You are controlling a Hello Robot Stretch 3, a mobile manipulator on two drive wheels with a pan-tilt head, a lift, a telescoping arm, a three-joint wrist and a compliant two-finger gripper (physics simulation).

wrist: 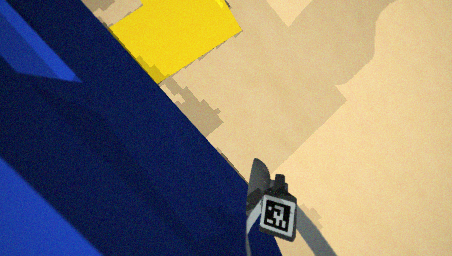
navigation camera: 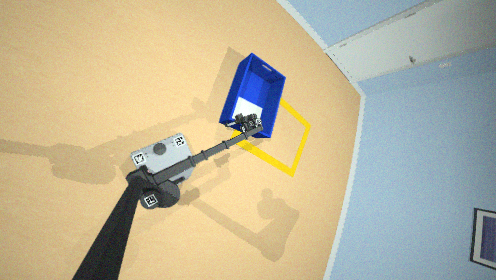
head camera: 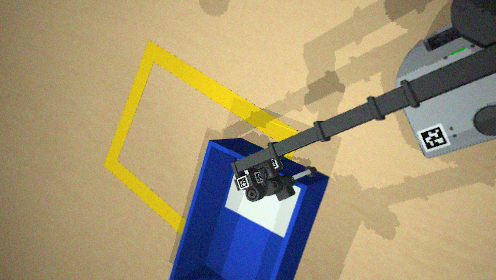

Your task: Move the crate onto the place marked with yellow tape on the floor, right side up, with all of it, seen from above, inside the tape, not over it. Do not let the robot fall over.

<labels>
A blue crate shows in the wrist view, in the navigation camera view (253, 82) and in the head camera view. One and the same spot on the blue crate: (wrist: 101, 152) is (head camera: 279, 170).
</labels>
